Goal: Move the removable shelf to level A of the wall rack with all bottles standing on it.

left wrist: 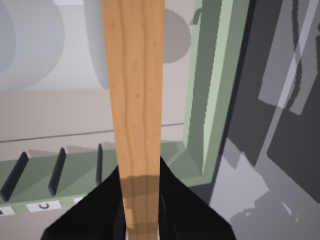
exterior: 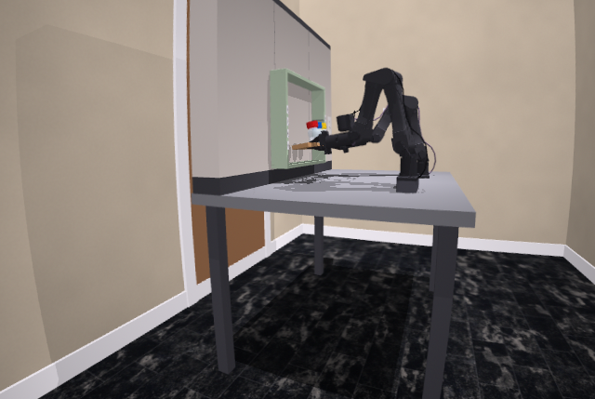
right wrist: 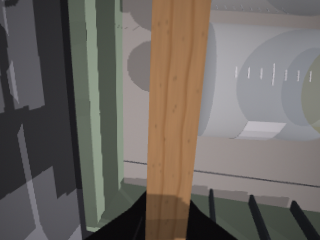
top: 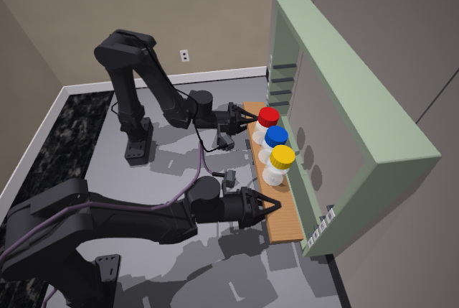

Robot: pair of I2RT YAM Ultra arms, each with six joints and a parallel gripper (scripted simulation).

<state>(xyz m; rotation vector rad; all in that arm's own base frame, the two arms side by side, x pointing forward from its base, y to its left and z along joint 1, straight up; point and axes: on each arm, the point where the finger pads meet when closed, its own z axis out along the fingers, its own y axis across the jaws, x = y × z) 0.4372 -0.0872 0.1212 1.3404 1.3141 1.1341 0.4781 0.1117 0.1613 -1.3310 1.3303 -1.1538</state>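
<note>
My left hand is 9 cm to the right of the rack slot, 7 cm short of it and 5 cm below it. Round my left hand: blue-capped bottle: 16 cm to the right, 5 cm above, 3 cm ahead; then wooden shelf: 15 cm to the right, 2 cm ahead; then red-capped bottle: 9 cm to the right, 6 cm above, 2 cm ahead.
Now: right hand 80 mm to the right of the yellow-capped bottle, 60 mm below it and 10 mm short of it. Also, from my right hand: green wall rack (150 mm to the left, 120 mm above, 80 mm ahead); then blue-capped bottle (140 mm to the left, 60 mm above); then wooden shelf (150 mm to the left, 10 mm behind).
</note>
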